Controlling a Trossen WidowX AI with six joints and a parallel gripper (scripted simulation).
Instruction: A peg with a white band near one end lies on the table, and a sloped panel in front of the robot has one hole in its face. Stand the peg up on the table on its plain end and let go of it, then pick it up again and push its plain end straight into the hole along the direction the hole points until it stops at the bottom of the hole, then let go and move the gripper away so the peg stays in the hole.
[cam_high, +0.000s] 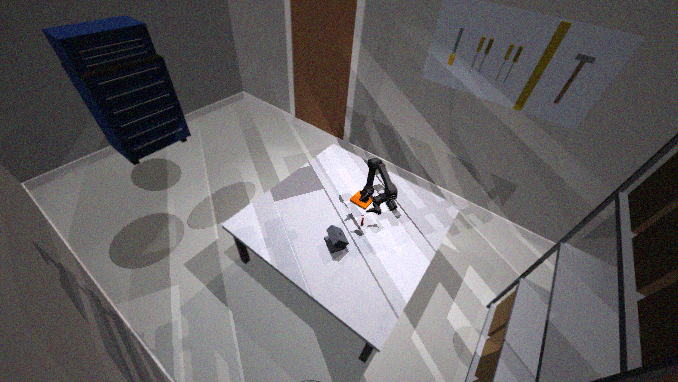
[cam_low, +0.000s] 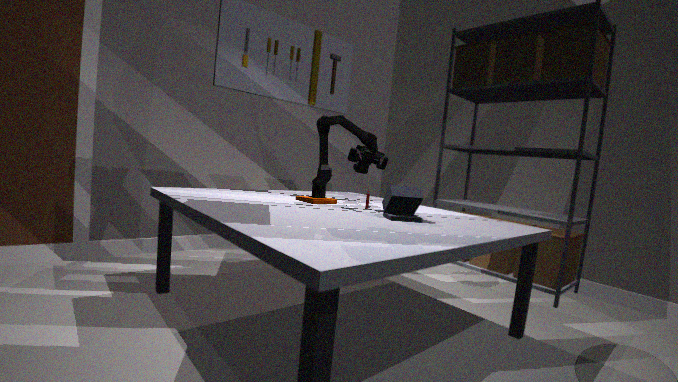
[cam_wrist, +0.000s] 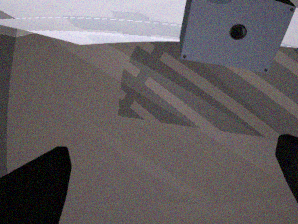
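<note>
Now: the red peg 10 mm behind my gripper tip, 20 mm to the left of it and 150 mm below it. The rest, counted from my gripper tip: sloped panel: 220 mm ahead, 50 mm to the right, 130 mm below.
</note>
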